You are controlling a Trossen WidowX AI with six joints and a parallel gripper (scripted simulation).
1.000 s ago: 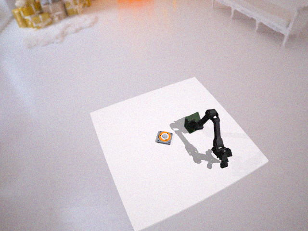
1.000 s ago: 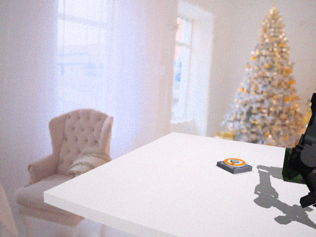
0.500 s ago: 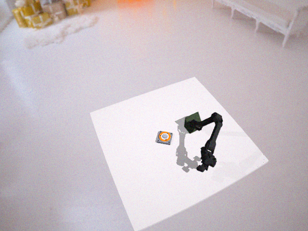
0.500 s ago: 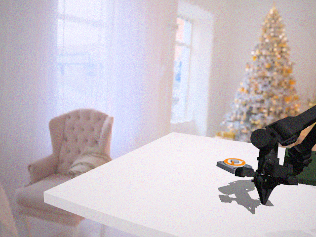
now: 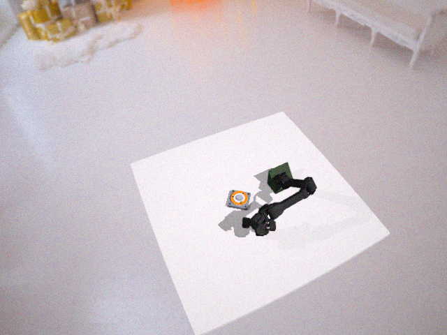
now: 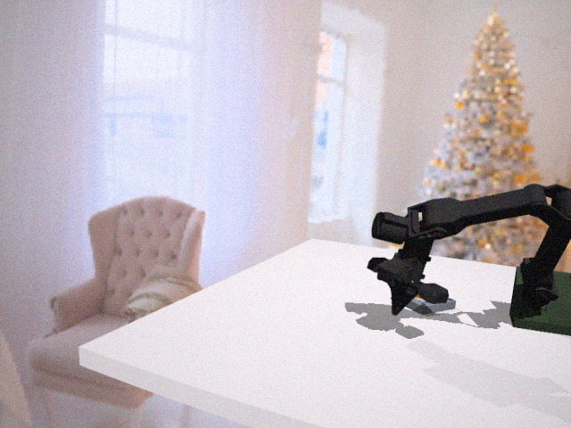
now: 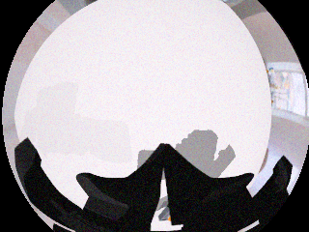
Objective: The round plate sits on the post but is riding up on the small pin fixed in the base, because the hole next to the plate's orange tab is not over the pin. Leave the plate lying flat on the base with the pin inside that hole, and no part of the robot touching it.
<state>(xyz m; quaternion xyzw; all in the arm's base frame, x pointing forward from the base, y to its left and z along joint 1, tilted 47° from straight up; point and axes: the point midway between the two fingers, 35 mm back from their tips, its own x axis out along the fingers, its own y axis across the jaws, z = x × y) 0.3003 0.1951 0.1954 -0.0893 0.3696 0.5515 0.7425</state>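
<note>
The grey square base lies 30 mm behind my gripper tip, 280 mm to the right of it and 30 mm below it.
</note>
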